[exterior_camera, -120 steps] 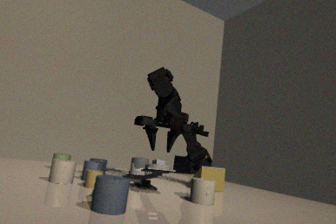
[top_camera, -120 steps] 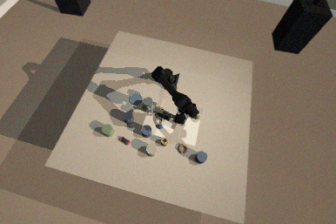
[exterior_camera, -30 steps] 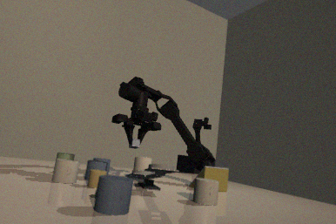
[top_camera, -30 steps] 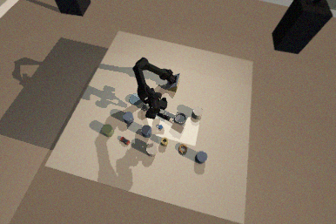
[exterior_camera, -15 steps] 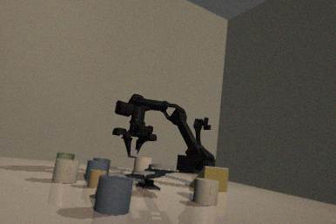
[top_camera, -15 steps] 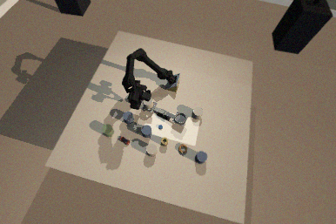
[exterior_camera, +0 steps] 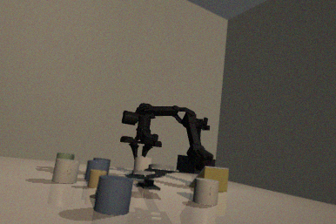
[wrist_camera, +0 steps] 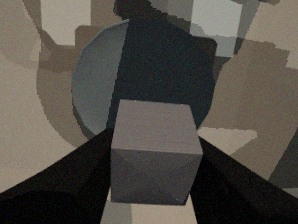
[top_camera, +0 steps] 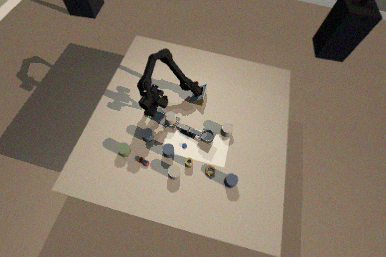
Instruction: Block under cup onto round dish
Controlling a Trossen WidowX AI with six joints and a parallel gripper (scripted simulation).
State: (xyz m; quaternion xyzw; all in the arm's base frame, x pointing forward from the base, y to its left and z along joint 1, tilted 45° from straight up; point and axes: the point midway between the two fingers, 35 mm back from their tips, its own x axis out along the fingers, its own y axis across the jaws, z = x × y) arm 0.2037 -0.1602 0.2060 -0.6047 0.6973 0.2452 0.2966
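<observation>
The pale blue round dish is 7 cm below my gripper tip. Also, from my gripper tip: balance 24 cm to the left, 9 cm ahead, 5 cm below; pale blue-grey block 1 cm above; balance beam 24 cm to the left, 9 cm ahead, 3 cm below.
</observation>
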